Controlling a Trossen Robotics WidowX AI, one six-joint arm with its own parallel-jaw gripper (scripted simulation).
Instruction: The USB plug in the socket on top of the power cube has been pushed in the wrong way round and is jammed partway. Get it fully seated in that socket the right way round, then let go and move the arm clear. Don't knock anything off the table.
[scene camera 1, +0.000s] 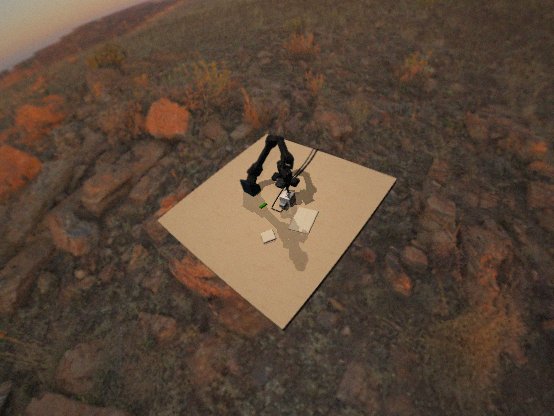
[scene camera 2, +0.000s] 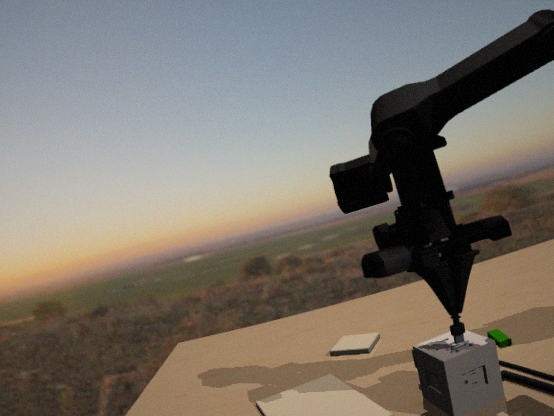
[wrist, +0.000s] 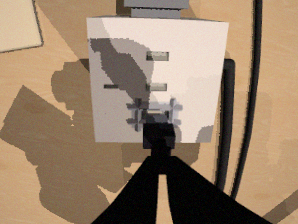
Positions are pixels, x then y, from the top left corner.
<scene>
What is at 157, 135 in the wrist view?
A black USB plug.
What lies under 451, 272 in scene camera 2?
My gripper.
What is my gripper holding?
A black USB plug.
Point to a white power cube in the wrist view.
157, 59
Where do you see my gripper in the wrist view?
At 161, 164
</scene>
